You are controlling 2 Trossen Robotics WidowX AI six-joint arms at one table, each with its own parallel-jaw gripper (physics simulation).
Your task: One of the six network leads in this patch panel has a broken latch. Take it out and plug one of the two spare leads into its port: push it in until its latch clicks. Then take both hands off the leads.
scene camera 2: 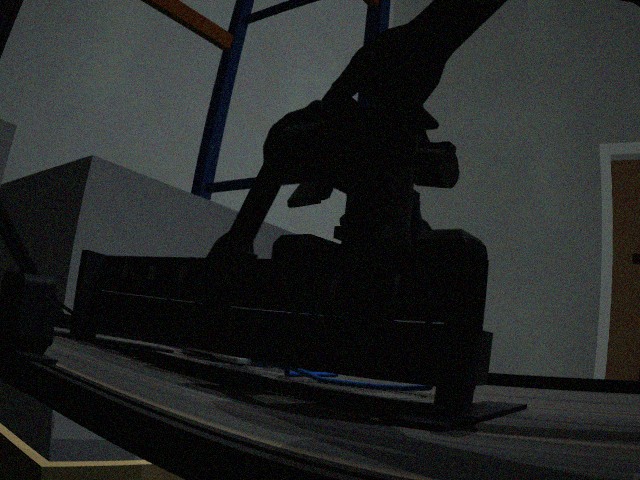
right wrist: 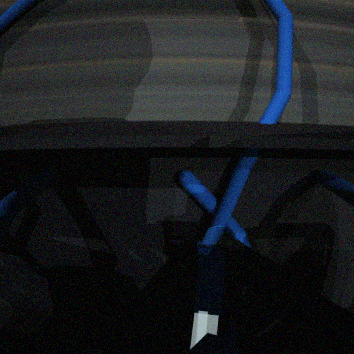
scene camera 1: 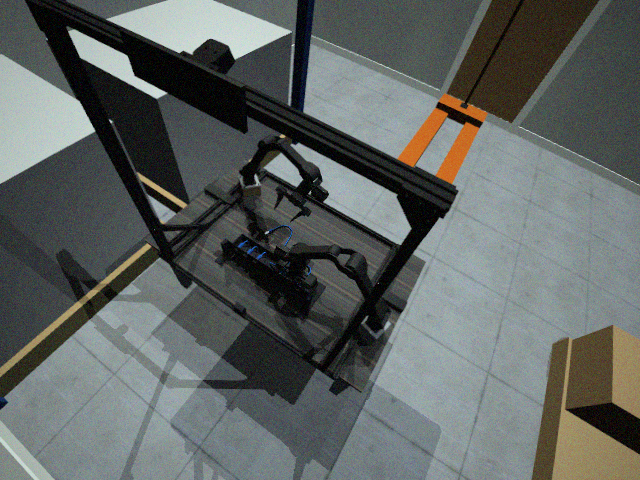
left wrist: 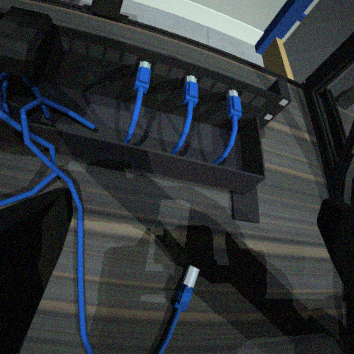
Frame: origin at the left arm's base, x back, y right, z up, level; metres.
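Seen in the pictures: left gripper, fingertip midpoint: [scene camera 2: 313,213] [scene camera 1: 282,215] [left wrist: 200,206]; right gripper, fingertip midpoint: [right wrist: 209,250] [scene camera 1: 295,280]; left arm's base, origin of the base link: [scene camera 1: 249,180]; right arm's base, origin of the base link: [scene camera 1: 375,322].
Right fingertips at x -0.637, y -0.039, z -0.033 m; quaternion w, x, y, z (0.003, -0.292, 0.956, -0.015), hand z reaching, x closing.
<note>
Pixels of each thing's top centre, then the offset from my right fingertips to it. "spot": a spot on its surface instead.
- patch panel, surface spot: [scene camera 2: 155,310] spot: dz +0.015, dx +0.159, dy +0.170 m
- spare lead's plug, middle of its top: [left wrist: 189,287] dz -0.023, dx +0.319, dy +0.025 m
- blue lead's plug, middle of its top: [right wrist: 203,317] dz +0.011, dx -0.011, dy +0.019 m
- held lead's cable, surface spot: [right wrist: 284,55] spot: dz -0.013, dx +0.018, dy -0.072 m
- blue cable, surface spot: [left wrist: 80,250] spot: dz -0.030, dx +0.211, dy -0.020 m
The patch panel [scene camera 1: 253,271] [scene camera 2: 155,310] [left wrist: 150,157] stands on the table. In the left wrist view three blue leads [left wrist: 142,77] [left wrist: 191,91] [left wrist: 234,104] stand along its port row. A spare lead's plug [left wrist: 185,292] lies on the table in front of the panel. My left gripper [scene camera 1: 284,212] [left wrist: 200,206] is open and empty above it. My right gripper [right wrist: 209,250] is at the panel, shut on a blue lead's plug [right wrist: 202,322], whose clear tip points down in the right wrist view. The fingers are very dark, and the plug's latch and the port are hidden.
The held lead's cable [right wrist: 284,55] passes over the panel's edge. Another stretch of blue cable [left wrist: 80,250] runs over the table, and more cables cross at the left of the left wrist view. A black overhead frame [scene camera 1: 320,136] spans the table.
</note>
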